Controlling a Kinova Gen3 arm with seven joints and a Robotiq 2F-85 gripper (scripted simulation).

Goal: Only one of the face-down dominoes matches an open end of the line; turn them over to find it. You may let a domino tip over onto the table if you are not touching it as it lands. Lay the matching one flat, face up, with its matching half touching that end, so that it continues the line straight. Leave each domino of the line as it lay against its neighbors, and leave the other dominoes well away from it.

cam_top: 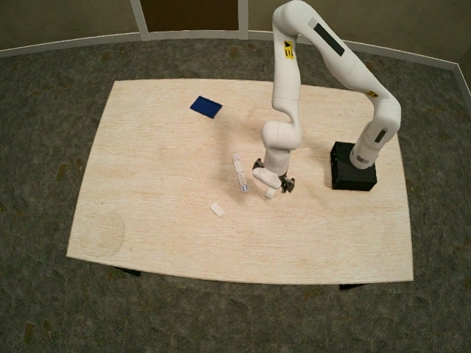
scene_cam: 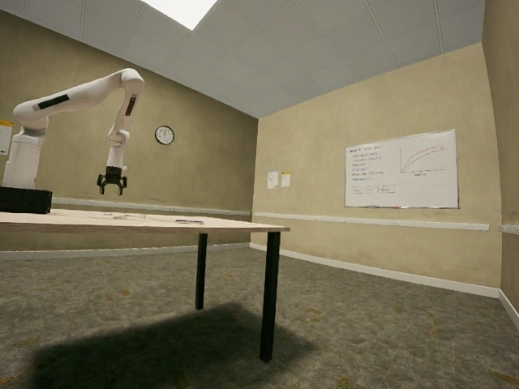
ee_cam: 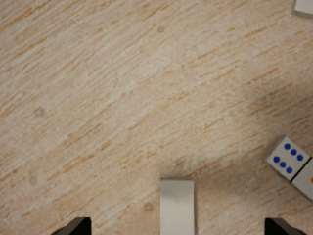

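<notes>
Right now the white domino is 10 cm below my hand, 1 cm to the right of it and 1 cm behind it.
</notes>
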